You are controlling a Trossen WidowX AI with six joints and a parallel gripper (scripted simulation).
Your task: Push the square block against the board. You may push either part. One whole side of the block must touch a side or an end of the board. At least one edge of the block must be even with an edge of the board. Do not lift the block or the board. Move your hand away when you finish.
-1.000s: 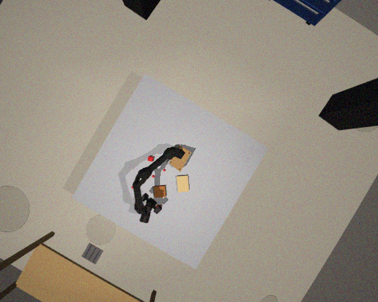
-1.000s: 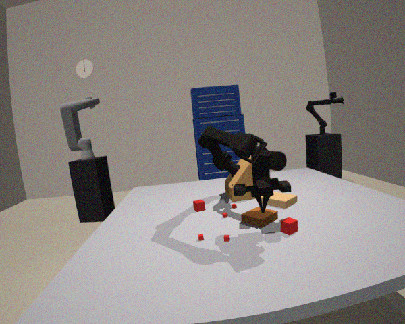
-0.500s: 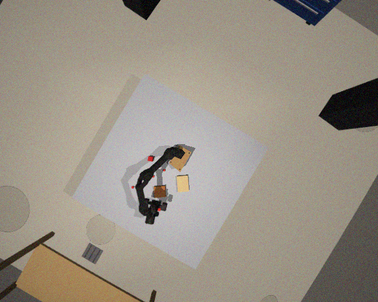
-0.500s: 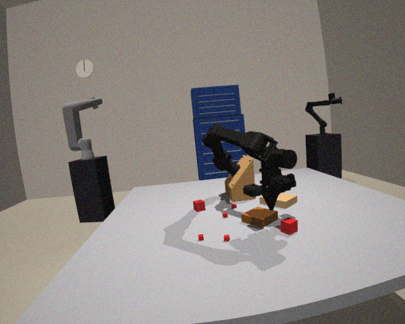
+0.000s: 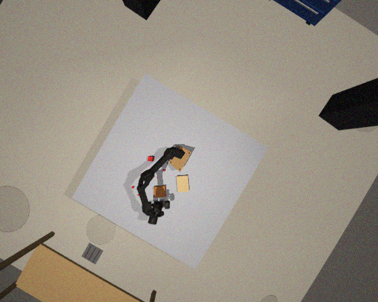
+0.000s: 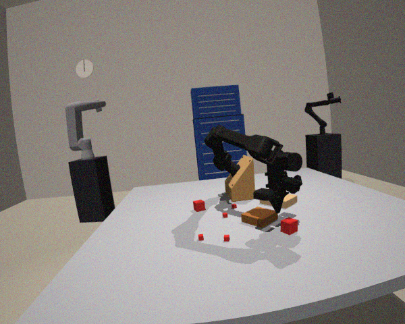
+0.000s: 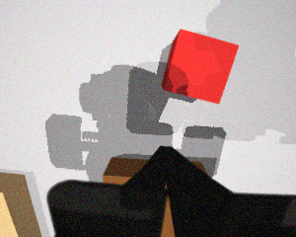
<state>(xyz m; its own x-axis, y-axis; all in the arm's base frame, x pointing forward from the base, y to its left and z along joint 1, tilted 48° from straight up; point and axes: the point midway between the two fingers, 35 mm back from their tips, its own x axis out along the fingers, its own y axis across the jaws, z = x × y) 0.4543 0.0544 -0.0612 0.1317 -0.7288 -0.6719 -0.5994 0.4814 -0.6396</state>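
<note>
The square block lies 7 cm behind my gripper tip, 5 cm to the right of it and 3 cm below it. From my gripper tip the other things lie so: board (24 cm behind, 8 cm to the left, 3 cm below).
</note>
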